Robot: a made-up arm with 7 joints.
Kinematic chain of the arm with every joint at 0, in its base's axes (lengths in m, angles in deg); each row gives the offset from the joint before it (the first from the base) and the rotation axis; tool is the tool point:
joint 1: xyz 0 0 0.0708 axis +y
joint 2: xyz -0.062 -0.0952 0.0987 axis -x
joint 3: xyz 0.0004 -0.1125 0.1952 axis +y
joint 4: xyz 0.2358 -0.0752 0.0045 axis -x
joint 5: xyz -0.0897 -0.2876 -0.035 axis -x
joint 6: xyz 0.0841 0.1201 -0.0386 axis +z
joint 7: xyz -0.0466 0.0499 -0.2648 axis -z
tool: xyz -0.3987 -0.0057 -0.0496
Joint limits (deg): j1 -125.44..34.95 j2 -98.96..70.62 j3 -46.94..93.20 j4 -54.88..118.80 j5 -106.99..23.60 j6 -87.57..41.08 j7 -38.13..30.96
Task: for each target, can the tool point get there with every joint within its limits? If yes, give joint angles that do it. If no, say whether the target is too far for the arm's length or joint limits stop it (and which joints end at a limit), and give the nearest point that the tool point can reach.
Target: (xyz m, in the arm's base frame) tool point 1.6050 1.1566 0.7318
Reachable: no: too far | nearest point 0.7215 0.4741 0.5212 | short by 1.136 m
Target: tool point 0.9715 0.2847 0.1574
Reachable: no: joint limits stop it (at a limit: joint 1, joint 2, joint 5, joint 6, joint 7) | nearest point 0.8304 0.2408 0.1961 | short by 0.153 m
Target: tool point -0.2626 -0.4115 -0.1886
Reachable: yes | joints -41.98 -23.68 24.97 15.52 -24.61 -0.69 -12.52
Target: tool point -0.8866 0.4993 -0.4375
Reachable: no: joint limits stop it (at a limit: joint 3, joint 5, joint 6, joint 7) | nearest point -0.8226 0.4518 -0.4008 | short by 0.088 m
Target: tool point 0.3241 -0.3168 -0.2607
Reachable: yes | joints -91.19 -67.89 63.05 80.89 -6.41 -39.45 17.76
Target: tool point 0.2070 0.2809 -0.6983
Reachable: no: joint limits stop it (at a limit: joint 2, joint 5, joint 6, joint 7) | nearest point 0.1799 0.1958 -0.5978 | short by 0.134 m
